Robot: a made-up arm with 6 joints. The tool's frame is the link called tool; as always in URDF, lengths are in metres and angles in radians. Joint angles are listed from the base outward. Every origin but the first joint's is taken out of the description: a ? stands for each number. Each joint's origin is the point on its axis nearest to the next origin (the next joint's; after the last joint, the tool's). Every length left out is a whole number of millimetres.
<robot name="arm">
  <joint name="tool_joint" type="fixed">
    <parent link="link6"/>
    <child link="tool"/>
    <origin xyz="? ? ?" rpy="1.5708 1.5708 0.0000"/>
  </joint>
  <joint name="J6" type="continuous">
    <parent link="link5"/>
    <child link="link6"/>
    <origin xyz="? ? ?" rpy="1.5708 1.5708 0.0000"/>
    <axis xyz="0 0 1"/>
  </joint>
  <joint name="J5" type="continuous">
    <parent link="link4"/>
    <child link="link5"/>
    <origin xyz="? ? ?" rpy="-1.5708 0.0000 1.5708"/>
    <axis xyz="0 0 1"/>
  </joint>
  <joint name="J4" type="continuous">
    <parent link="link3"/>
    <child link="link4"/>
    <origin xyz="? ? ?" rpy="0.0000 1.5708 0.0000"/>
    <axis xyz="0 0 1"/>
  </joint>
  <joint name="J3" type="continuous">
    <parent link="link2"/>
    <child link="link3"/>
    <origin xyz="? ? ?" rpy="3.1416 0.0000 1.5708"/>
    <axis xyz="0 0 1"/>
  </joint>
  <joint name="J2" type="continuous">
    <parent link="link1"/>
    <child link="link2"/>
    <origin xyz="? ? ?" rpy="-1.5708 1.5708 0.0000"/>
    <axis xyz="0 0 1"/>
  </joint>
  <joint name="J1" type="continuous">
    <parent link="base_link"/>
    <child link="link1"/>
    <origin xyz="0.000 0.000 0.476" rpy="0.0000 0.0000 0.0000"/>
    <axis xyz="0 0 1"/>
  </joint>
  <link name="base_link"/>
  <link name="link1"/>
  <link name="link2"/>
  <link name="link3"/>
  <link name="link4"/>
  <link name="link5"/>
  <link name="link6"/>
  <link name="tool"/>
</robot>
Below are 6 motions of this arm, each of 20 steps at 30 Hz.
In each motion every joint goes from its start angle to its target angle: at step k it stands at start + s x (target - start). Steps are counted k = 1, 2, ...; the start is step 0. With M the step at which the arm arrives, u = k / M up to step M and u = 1 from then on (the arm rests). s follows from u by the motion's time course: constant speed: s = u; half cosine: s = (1 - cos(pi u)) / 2; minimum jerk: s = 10 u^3 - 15 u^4 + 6 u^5.
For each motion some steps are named. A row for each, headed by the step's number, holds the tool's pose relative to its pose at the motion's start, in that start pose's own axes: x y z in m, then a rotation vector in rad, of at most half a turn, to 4 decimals.
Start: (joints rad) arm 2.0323 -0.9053 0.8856 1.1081 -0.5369 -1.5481
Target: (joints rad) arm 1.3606 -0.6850 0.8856 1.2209 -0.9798 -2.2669
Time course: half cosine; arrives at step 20
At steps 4, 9, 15, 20:
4: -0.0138 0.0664 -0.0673 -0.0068 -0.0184 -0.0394
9: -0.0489 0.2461 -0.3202 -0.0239 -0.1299 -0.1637
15: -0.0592 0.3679 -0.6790 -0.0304 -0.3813 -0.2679
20: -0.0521 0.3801 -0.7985 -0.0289 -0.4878 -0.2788

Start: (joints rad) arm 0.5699 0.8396 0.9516 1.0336 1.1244 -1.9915
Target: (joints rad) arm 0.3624 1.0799 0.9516 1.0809 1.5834 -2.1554
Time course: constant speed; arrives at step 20
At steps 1, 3, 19, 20:
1: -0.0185 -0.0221 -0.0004 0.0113 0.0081 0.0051
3: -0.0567 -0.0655 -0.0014 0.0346 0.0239 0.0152
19: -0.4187 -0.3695 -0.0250 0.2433 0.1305 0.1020
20: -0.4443 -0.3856 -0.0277 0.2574 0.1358 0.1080

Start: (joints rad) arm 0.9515 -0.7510 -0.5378 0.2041 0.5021 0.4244
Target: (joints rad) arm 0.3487 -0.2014 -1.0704 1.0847 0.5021 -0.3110
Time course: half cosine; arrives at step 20
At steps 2, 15, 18, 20:
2: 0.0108 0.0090 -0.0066 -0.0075 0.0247 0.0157
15: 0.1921 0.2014 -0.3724 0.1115 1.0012 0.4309
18: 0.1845 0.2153 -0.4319 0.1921 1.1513 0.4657
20: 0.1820 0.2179 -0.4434 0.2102 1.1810 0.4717

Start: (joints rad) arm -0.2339 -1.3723 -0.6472 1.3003 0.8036 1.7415
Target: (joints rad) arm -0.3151 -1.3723 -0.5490 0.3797 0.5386 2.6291
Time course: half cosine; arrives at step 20
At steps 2, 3, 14, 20:
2: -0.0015 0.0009 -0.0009 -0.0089 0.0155 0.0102
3: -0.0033 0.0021 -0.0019 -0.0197 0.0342 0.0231
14: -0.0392 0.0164 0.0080 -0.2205 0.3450 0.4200
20: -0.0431 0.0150 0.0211 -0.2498 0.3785 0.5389

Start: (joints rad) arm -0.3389 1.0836 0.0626 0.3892 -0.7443 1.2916
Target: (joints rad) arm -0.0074 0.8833 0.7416 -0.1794 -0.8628 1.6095
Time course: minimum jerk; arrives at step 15
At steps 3, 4, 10, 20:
3: -0.0407 -0.0128 0.0190 -0.0001 -0.0166 -0.0414
4: -0.0865 -0.0250 0.0406 -0.0017 -0.0368 -0.0875
10: -0.5956 -0.0220 0.2922 -0.1236 -0.3436 -0.5782
20: -0.7581 0.0304 0.3706 -0.2020 -0.4682 -0.7327

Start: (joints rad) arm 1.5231 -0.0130 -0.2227 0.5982 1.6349 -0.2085
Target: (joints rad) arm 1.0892 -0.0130 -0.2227 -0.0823 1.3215 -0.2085
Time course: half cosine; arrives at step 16
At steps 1, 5, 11, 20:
1: -0.0027 -0.0020 0.0012 -0.0038 0.0037 -0.0081
5: -0.0622 -0.0416 0.0307 -0.0868 0.0791 -0.1893
11: -0.2087 -0.1078 0.1287 -0.2830 0.2094 -0.6727
20: -0.2611 -0.1200 0.1725 -0.3507 0.2296 -0.8677

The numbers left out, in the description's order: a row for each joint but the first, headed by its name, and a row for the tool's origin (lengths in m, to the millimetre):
tool: 0.000 0.000 0.000
J6: 0.000 0.000 0.000
J5: -0.170 0.000 0.000
J4: -0.666 0.000 0.000
J3: -1.353 0.000 0.000
J2: 0.000 0.000 0.000

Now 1 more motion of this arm.
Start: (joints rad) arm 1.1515 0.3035 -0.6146 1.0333 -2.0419 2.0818
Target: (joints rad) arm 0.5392 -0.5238 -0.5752 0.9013 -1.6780 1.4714
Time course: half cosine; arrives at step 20
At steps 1, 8, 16, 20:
1: 0.0061 0.0043 0.0011 0.0072 -0.0038 -0.0055
8: 0.3250 0.2107 0.1399 0.4391 -0.2255 -0.2647
16: 0.6472 0.3881 0.6416 1.2778 -0.5898 -0.4915
20: 0.6637 0.3958 0.7469 1.4335 -0.6429 -0.5062

